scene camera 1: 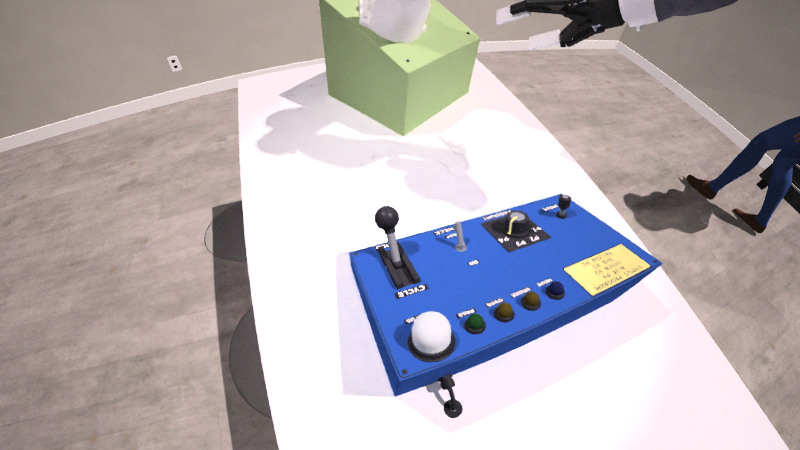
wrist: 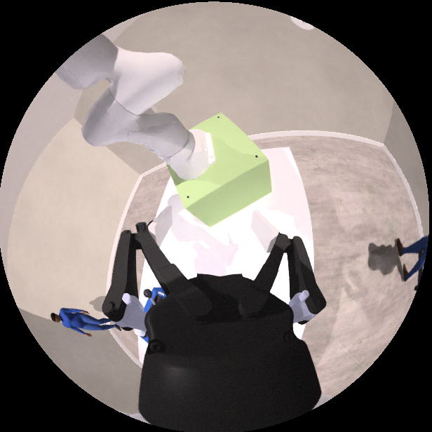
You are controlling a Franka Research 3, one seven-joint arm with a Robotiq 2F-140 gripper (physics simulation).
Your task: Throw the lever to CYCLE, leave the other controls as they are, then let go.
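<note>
The lever (scene camera 1: 393, 246) (wrist: 148, 293) has a black ball on a grey shaft. In the scene view it stands in a black slot at the left of the blue panel (scene camera 1: 436, 279), its ball leaning toward the far end, away from the CYCLE label (scene camera 1: 411, 291) at the near end. The label at the far end is partly hidden. My gripper (scene camera 1: 528, 27) (wrist: 212, 216) is wide open and empty, high above the table and well away from the lever. In the wrist view my gripper's body hides most of the panel.
The panel also carries a toggle switch (scene camera 1: 459, 237), a knob (scene camera 1: 515, 222) with a yellow pointer, a small black stick (scene camera 1: 563, 204), a white dome (scene camera 1: 430, 333) and several small lamps. A black-ended rod (scene camera 1: 452, 400) protrudes from its near side. A green block (scene camera 1: 408, 83) (wrist: 230, 185) stands behind.
</note>
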